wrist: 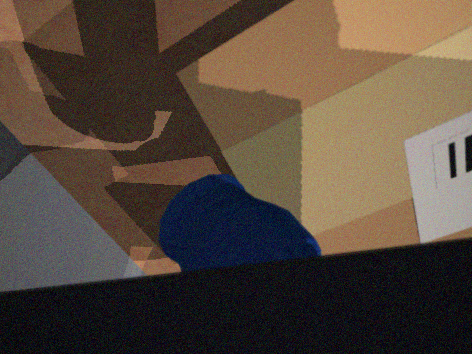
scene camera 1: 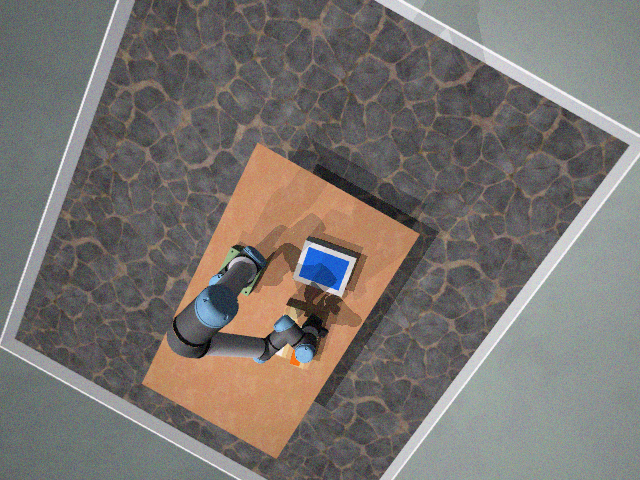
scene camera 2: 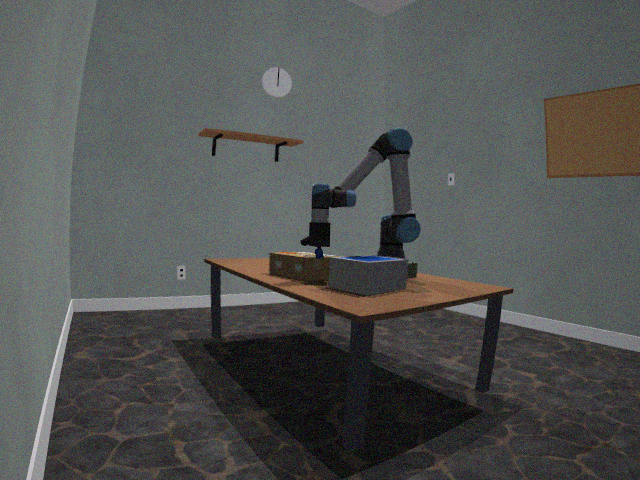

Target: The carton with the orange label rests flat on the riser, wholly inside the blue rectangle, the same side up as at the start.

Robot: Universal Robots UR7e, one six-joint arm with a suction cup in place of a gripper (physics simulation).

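Places are measured from the arm's base along level axes (x left, y ahead, z down), in centimetres.
Pixels of known places: hand at its tool point: point(wrist: 241, 216) point(scene camera 2: 318, 257).
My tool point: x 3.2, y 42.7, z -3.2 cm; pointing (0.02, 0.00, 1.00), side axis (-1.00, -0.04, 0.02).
Note:
Behind a point stands the place of what it marks.
The carton point(scene camera 1: 294, 310) point(scene camera 2: 294, 268) @(x -4.8, y 50.4, z 2.6 cm) point(wrist: 357, 158) @(x -0.9, y 44.1, z -2.9 cm) lies flat on the table, right beside the grey riser point(scene camera 1: 300, 268) @(x 21.1, y 23.5, z -4.9 cm) point(scene camera 2: 366, 278) @(x 39.3, y 42.5, z 0.9 cm) point(wrist: 87, 239) @(x 17.9, y 36.3, z 5.1 cm). Its orange label point(scene camera 1: 294, 360) @(x -21.6, y 47.4, z -2.9 cm) shows at the end away from the riser. The riser's top bears the blue rectangle point(scene camera 1: 325, 269) @(x 27.5, y 33.4, z -5.0 cm) point(scene camera 2: 368, 258) @(x 27.5, y 33.6, z -4.9 cm), with nothing on it. My blue suction cup point(scene camera 2: 318, 252) point(wrist: 227, 221) is pressed down on the carton's top near the riser end and looks bent to one side. In the overhead view the wrist hides the cup and the middle of the carton.
The wooden table point(scene camera 1: 223, 405) @(x -76.9, y 31.6, z 7.0 cm) point(scene camera 2: 451, 286) @(x 38.9, y -4.8, z 7.1 cm) carries the arm's base on a green plate point(scene camera 1: 231, 254) @(x 5.7, y -8.6, z 0.0 cm) to the left of the riser. The arm reaches across the table in front of the base. The table's edge runs close behind the carton.

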